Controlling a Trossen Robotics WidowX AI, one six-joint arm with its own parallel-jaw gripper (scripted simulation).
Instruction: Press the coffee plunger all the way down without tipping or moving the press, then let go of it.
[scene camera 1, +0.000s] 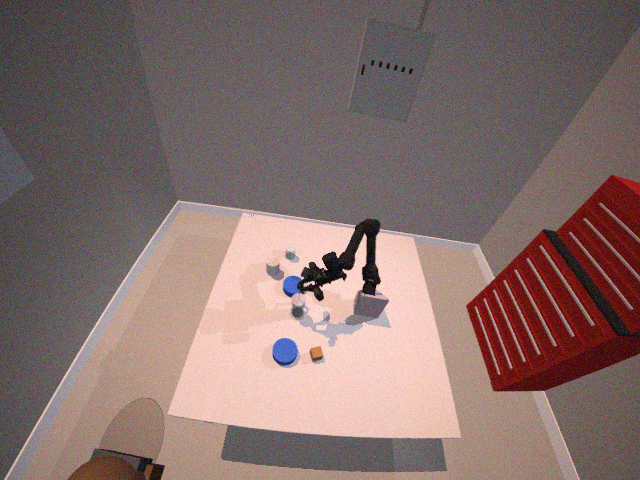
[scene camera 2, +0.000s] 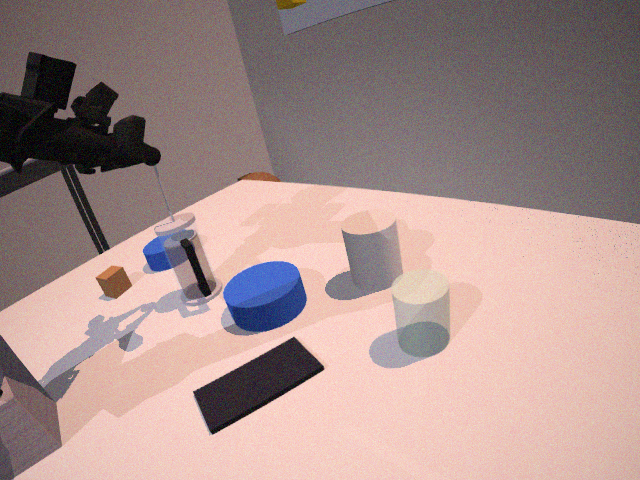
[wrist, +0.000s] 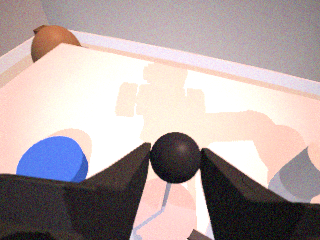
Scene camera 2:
my gripper: 154, 156
coffee press: 179, 236
orange cube: 114, 281
blue disc: 266, 296
